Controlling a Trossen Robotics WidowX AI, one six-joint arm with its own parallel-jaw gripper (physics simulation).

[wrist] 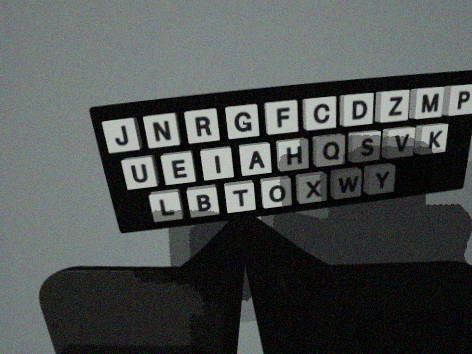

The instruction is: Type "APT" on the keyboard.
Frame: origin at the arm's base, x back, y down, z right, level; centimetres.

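Seen in the pictures: gripper, fingertip midpoint: (pixel 243 225).
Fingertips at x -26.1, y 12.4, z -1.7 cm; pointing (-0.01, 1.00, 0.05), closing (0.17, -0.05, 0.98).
A point is followed by its place in that frame.
The black keyboard (pixel 107 170) @(x -28.9, y 15.1, z -7.8 cm) lies tilted across the wrist view, with white letter keys in three rows. The A key (pixel 256 160) @(x -28.2, y 14.6, z -0.5 cm) is in the middle row, the T key (pixel 240 197) @(x -26.5, y 14.6, z -1.6 cm) in the bottom row, and the P key (pixel 463 101) @(x -29.4, y 14.6, z 10.5 cm) at the right end of the top row, partly cut off by the view's edge. My gripper (pixel 243 225) @(x -26.1, y 12.4, z -1.7 cm) is shut and empty. Its dark tips show at the keyboard's lower edge, just below the T key; their height above the surface cannot be told.
The O key (pixel 276 193) @(x -26.3, y 14.6, z 0.3 cm) is right of T and the B key (pixel 203 202) @(x -26.5, y 14.6, z -3.4 cm) left of it. The I key (pixel 217 163) @(x -28.4, y 14.6, z -2.4 cm) and H key (pixel 293 155) @(x -28.1, y 14.6, z 1.4 cm) flank A. The M key (pixel 430 103) @(x -29.6, y 14.6, z 8.6 cm) is beside P. Shadows fall over the right-hand keys and the grey table (pixel 200 45) @(x -34.0, y 16.2, z -2.2 cm).
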